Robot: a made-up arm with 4 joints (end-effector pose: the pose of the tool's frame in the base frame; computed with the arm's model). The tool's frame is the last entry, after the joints. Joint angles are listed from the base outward.
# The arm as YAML. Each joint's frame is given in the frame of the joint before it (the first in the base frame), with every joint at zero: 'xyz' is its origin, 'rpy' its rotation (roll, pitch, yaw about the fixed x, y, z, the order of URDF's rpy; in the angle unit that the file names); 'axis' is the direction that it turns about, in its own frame. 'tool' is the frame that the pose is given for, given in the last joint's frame.
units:
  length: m
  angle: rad
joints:
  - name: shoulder
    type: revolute
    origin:
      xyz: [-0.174, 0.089, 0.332]
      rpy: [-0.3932, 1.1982, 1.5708]
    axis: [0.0, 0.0, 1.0]
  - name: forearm
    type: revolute
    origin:
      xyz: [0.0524, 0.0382, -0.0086]
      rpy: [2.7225, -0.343, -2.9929]
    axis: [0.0, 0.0, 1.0]
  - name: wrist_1
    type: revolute
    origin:
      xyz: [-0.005, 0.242, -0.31]
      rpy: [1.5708, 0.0, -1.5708]
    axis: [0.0, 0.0, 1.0]
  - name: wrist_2
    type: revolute
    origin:
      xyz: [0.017, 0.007, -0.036]
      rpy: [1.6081, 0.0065, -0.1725]
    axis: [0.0, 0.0, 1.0]
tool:
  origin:
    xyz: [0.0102, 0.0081, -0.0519]
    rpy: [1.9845, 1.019, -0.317]
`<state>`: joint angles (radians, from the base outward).
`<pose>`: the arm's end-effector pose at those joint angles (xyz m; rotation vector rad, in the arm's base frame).
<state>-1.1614 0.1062 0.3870 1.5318</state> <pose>-0.2268 0.4503 0.2322 1.0347 0.2307 -1.2186</pose>
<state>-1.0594 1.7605 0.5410 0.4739</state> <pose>0.0999 0.3573 0.2830 -1.8659 2.3233 0.5704</pose>
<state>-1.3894 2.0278 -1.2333 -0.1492</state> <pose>0.0684 0.3604 0.4886 -0.8221 -3.0070 0.3034</pose>
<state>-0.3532 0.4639 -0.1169 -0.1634</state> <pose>-0.3192 0.3862 0.1883 1.0374 -1.2628 -0.5199</pose>
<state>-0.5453 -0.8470 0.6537 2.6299</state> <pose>-0.3818 0.3472 0.4563 -0.4635 2.5705 -0.8539</pose>
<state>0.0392 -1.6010 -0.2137 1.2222</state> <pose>-0.1814 0.3468 0.4791 -0.7892 2.1185 -0.4321</pose>
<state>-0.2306 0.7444 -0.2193 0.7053</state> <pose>-0.3072 0.3766 0.1421 0.5323 -0.7133 -0.6239</pose>
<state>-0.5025 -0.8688 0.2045 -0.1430</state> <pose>-0.3359 0.3400 0.4342 0.6005 -0.1501 -1.1971</pose>
